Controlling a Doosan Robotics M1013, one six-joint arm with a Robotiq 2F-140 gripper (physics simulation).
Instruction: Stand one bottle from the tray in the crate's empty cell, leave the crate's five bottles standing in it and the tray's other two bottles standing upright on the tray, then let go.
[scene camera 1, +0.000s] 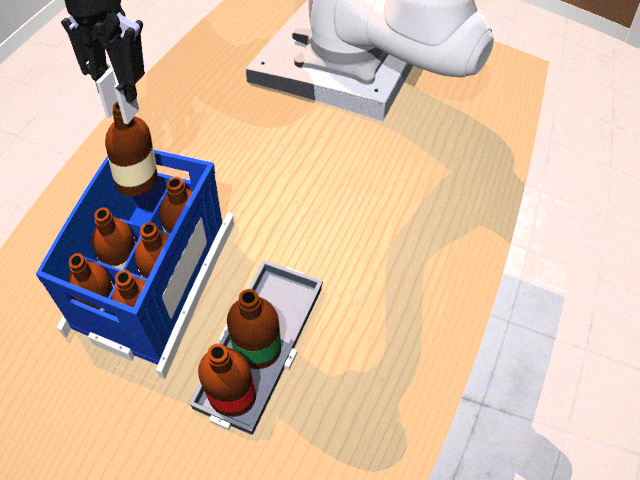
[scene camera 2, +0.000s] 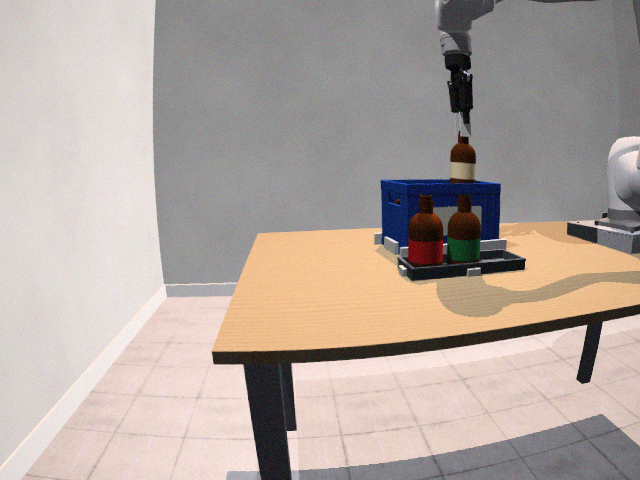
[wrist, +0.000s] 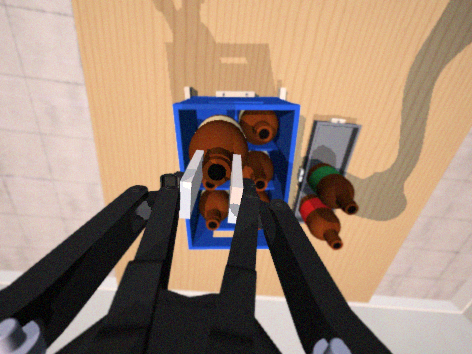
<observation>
my gripper: scene camera 1; scene camera 2 463, 137; wrist
green-labelled bottle: scene camera 1; scene camera 2; wrist 335, 191
same spot on my gripper: (scene camera 1: 124, 50) = (wrist: 291, 316)
same spot on green-labelled bottle: (scene camera 2: 463, 241) = (scene camera 1: 269, 347)
</observation>
